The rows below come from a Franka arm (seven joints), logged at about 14 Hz.
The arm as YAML. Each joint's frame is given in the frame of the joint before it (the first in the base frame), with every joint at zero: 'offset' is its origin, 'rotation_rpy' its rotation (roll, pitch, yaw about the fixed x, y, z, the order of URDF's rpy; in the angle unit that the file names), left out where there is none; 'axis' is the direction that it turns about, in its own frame. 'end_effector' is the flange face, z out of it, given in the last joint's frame.
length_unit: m
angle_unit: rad
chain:
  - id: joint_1
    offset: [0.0, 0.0, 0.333]
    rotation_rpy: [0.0, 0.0, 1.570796]
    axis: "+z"
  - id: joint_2
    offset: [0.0, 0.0, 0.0]
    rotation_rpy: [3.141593, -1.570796, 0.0]
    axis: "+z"
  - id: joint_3
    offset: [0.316, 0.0, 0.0]
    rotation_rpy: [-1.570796, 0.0, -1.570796]
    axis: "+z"
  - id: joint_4
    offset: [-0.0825, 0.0, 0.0]
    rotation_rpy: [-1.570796, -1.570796, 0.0]
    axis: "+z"
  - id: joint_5
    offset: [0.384, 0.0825, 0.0]
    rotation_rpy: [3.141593, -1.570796, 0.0]
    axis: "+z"
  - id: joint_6
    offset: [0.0, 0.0, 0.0]
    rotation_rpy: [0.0, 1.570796, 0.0]
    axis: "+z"
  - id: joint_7
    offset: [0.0, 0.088, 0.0]
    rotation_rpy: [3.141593, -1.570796, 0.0]
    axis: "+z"
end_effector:
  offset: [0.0, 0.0, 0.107]
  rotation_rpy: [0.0, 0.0, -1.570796]
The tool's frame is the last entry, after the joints.
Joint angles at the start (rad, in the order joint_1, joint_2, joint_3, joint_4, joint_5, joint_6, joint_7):
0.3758, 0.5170, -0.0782, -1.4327, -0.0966, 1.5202, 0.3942
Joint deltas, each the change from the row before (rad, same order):
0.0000, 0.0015, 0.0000, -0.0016, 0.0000, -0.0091, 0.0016
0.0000, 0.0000, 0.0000, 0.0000, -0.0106, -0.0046, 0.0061
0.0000, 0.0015, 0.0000, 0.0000, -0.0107, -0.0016, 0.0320
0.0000, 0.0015, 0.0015, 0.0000, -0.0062, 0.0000, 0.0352
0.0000, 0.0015, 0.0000, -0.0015, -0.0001, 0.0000, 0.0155
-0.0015, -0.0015, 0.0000, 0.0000, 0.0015, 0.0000, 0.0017
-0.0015, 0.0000, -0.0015, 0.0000, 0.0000, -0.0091, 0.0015
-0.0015, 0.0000, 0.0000, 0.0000, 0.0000, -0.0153, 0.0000
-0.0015, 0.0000, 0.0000, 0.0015, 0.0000, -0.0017, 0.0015
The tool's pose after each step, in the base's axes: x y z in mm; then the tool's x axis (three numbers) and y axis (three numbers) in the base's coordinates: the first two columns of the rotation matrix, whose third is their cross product. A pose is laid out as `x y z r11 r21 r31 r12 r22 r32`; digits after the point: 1 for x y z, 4 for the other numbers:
621.6 187.7 367.4 0.9307 -0.1266 -0.3432 -0.0264 -0.9590 0.2822
621.5 186.4 367.4 0.9304 -0.1331 -0.3414 -0.0285 -0.9551 0.2948
621.7 185.2 366.5 0.9297 -0.1636 -0.3301 -0.0547 -0.9473 0.3156
621.8 185.3 365.6 0.9279 -0.1952 -0.3177 -0.0839 -0.9395 0.3321
621.6 185.2 364.0 0.9256 -0.2101 -0.3149 -0.0974 -0.9360 0.3383
621.7 184.4 365.0 0.9253 -0.2130 -0.3138 -0.1012 -0.9361 0.3369
621.1 182.3 364.7 0.9216 -0.2195 -0.3200 -0.1037 -0.9340 0.3418
619.4 180.5 364.3 0.9162 -0.2247 -0.3319 -0.1024 -0.9318 0.3481
619.8 179.6 364.9 0.9156 -0.2277 -0.3315 -0.1053 -0.9313 0.3488

